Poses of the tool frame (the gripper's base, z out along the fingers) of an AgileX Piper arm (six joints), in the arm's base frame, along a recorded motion.
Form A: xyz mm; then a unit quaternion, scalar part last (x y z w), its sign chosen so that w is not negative.
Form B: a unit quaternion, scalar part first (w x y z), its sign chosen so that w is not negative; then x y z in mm. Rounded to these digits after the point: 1 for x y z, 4 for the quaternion.
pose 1, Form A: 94.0 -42.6 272.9 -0.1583 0.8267 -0.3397 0.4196
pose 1, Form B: 0.4196 -0.1583 0.8267 -0.3397 94.0 -42.6 272.9
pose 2, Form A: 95.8 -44.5 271.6 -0.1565 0.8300 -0.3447 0.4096
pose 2, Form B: 0.4096 -0.1565 0.8300 -0.3447 95.8 -44.5 271.6
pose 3, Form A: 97.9 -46.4 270.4 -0.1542 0.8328 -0.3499 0.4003
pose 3, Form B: 0.4003 -0.1542 0.8328 -0.3499 97.9 -46.4 270.4
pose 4, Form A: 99.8 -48.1 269.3 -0.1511 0.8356 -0.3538 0.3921
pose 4, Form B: 0.3921 -0.1511 0.8356 -0.3538 99.8 -48.1 269.3
